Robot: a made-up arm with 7 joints.
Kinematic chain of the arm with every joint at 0, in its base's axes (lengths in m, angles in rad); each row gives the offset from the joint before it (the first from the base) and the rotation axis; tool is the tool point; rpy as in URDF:
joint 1: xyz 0 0 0 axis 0.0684 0.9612 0.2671
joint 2: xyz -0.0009 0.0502 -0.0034 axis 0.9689 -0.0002 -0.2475
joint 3: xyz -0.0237 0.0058 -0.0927 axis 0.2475 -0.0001 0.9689
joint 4: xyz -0.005 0 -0.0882 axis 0.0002 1 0
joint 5: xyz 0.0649 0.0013 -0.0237 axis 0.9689 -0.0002 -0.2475
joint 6: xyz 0.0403 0 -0.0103 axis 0.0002 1 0
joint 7: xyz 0.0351 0 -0.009 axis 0.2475 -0.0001 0.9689
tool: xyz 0 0 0 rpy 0 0.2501 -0.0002
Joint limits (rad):
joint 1: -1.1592..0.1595
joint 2: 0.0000..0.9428
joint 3: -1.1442..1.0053
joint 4: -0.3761..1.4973
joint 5: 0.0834..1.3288
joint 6: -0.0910..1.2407
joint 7: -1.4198..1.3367
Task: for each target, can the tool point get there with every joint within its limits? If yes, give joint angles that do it. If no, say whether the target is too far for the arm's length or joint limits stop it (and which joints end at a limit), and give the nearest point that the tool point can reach.
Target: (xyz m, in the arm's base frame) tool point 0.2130 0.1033 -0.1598
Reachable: yes | joints -0.7123 0.7913 -0.9327 0.0615 0.7298 1.0356 -1.1356
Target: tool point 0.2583 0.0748 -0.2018
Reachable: yes | joints -0.9064 0.0937 0.2261 0.9888 1.0824 0.7601 -0.2627
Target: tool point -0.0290 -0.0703 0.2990
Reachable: no: joint limits stop it (at a limit: joint 1, joint 2, joint 4, joint 5, joint 6) | nearest point 0.1589 0.1504 0.1085 | short by 0.347 m
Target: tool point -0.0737 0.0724 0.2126
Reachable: no: joint limits stop it (at a limit: joint 1, joint 2, joint 3, joint 4, joint 5, joint 6) | nearest point 0.0950 0.2106 0.1028 | short by 0.244 m
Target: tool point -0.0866 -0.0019 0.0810
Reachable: no: joint limits stop it (at a limit: joint 1, joint 2, joint 3, joint 4, joint 6) | nearest point 0.0087 -0.0825 -0.1512 | short by 0.264 m
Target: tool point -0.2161 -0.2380 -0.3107
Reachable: no: too far | nearest point -0.0619 -0.0590 -0.2809 | short by 0.238 m
